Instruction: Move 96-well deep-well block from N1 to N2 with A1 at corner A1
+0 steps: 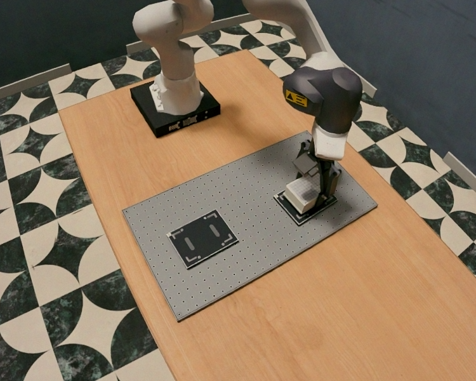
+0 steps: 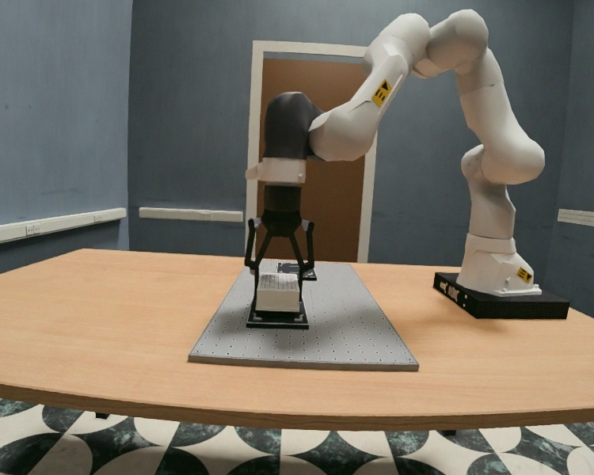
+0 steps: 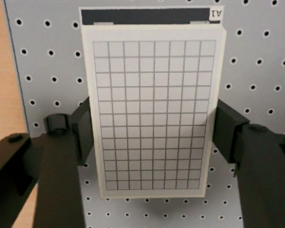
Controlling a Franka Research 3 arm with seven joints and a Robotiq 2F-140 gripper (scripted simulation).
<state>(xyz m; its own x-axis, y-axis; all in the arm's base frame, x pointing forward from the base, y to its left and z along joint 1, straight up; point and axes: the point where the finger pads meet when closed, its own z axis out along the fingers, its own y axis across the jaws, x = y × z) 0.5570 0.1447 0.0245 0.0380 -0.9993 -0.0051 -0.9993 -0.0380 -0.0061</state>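
Now: hand 340 mm to the left of the black plate nest N2, 50 mm above it and 40 mm past it. The rest, counted from my hand: white 96-well deep-well block 10 mm below.
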